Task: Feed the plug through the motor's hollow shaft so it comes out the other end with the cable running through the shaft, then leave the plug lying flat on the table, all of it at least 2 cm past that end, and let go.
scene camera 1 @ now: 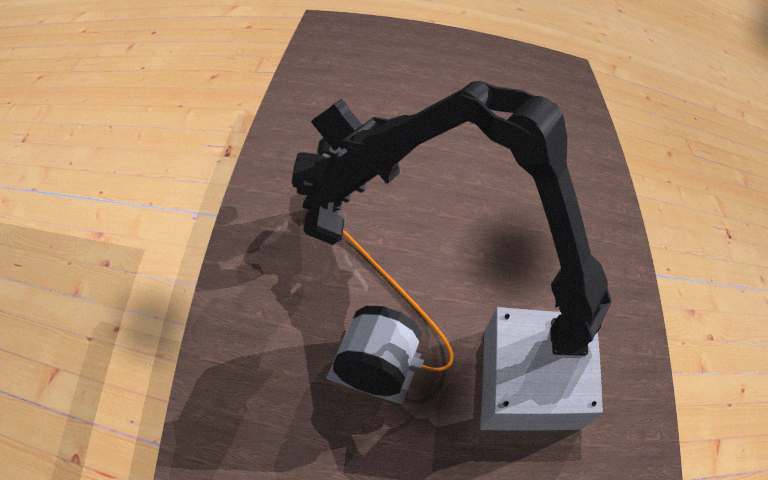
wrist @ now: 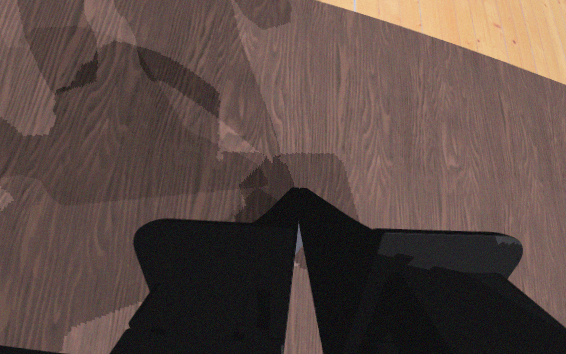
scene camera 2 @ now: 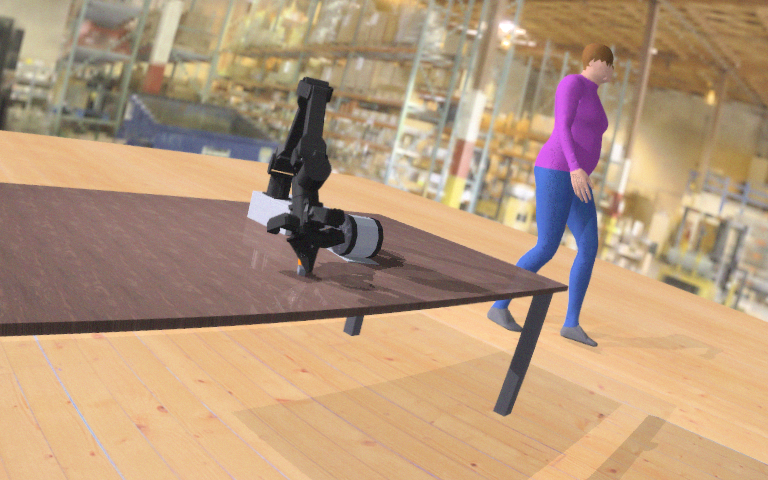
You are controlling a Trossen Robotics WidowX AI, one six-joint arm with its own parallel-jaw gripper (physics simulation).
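Places are measured from the arm's base along level axes (x left, y ahead, z down), in millimetres.
Pixels of known places: gripper, fingertip midpoint: (scene camera 1: 304, 206) (wrist: 298, 195) (scene camera 2: 309, 271); arm's base at its link origin: (scene camera 1: 569, 337) (scene camera 2: 276, 196).
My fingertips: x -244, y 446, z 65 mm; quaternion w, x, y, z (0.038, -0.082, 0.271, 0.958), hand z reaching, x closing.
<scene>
For each thing: its top centre in the pictures, then the offset to it from my fingertips. "spot": a spot on its surface instead. Level surfaces: height alone.
- motor at its top centre: (scene camera 1: 383, 337) (scene camera 2: 360, 216) dx +284, dy -153, dz -90 mm
- orange cable at a spot on its surface: (scene camera 1: 396, 285) spot: dx +132, dy -171, dz +7 mm
- small blue-grey plug at its top centre: (wrist: 291, 240) (scene camera 2: 302, 266) dx +3, dy -25, dz -2 mm
- brown table at its surface level: dz +12 mm
The motor (scene camera 1: 378, 339) (scene camera 2: 365, 236), a grey drum with black ends, lies on its side on a grey base plate. Its shaft opening cannot be made out. The orange cable (scene camera 1: 396, 285) leaves the motor's side, bends back and runs to beneath my gripper. My gripper (scene camera 2: 306, 267) (wrist: 298, 195) is shut, its fingertips together low over the table. The small blue-grey plug (scene camera 2: 301, 271) shows at the tips in scene camera 2, low at the table. In the wrist view, a grey sliver of the plug (wrist: 299, 241) shows through the gap behind the tips; the fingers hide the rest.
My arm's grey base block (scene camera 1: 543, 367) (scene camera 2: 265, 208) stands right of the motor in scene camera 1. The brown table (scene camera 1: 430, 56) (scene camera 2: 141, 260) has its edge (wrist: 440, 41) at the upper right of the wrist view. A person (scene camera 2: 577, 130) is beyond the table.
</scene>
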